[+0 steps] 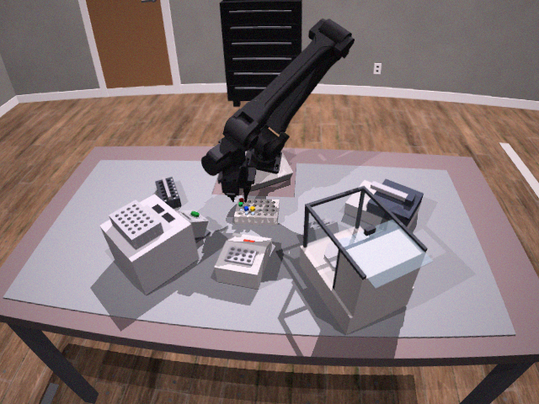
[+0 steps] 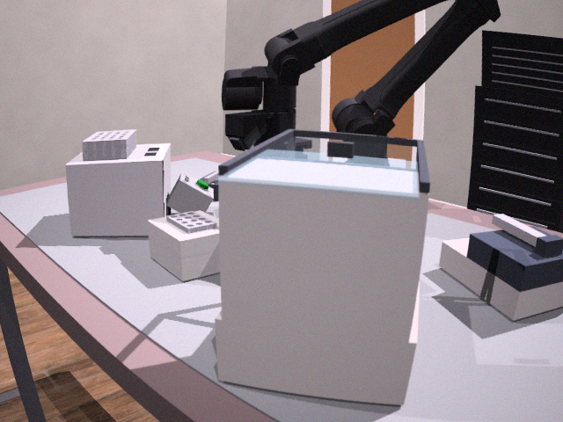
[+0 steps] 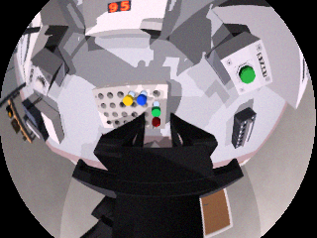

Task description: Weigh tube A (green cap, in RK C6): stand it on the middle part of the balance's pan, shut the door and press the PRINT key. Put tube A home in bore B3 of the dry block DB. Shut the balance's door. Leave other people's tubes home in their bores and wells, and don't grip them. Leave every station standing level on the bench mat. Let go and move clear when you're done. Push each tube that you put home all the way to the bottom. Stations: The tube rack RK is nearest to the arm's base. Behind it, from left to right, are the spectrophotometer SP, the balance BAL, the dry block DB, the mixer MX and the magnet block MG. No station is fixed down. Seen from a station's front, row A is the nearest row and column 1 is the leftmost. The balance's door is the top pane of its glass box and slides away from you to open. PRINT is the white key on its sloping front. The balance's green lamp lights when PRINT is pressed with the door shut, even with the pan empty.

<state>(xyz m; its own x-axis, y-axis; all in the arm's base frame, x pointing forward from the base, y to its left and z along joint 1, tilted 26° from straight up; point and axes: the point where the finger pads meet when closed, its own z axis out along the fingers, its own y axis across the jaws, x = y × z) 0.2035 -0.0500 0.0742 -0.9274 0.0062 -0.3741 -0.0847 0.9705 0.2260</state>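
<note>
Now: hand 40 mm above the tube and 20 mm past it. From my hand the other things lie so: dry block: 190 mm ahead, 50 mm to the left, 40 mm below; then black block: 270 mm to the right, 60 mm behind, 50 mm below; then tube rack RK: 50 mm to the left, 50 mm below, 10 mm behind.
</note>
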